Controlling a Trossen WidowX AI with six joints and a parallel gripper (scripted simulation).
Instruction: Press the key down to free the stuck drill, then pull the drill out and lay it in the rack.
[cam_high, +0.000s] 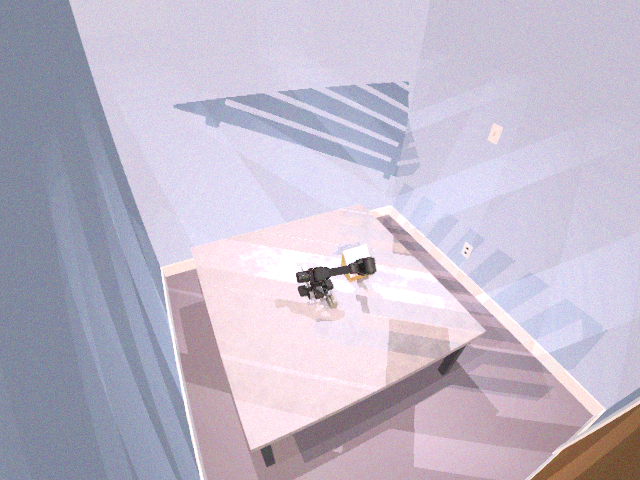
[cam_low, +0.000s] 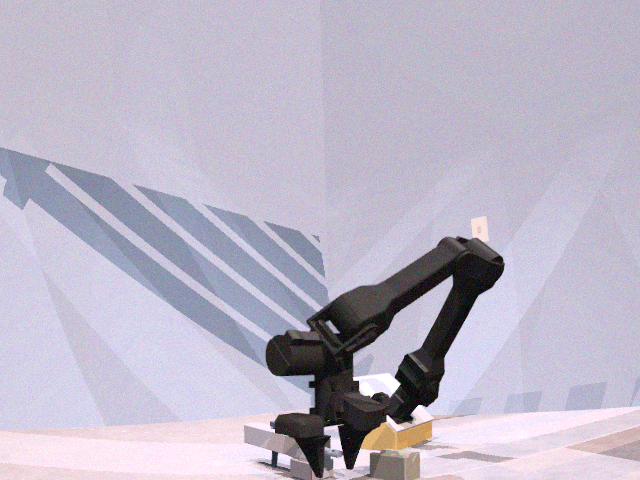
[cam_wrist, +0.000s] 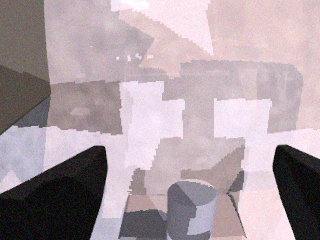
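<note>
Now: the drill 10 mm behind my gripper tip, 50 mm to the right of it and 30 mm above it. From my gripper tip the other things lie so: dark blue part (20 mm behind, 140 mm to the right, 40 mm above).
</note>
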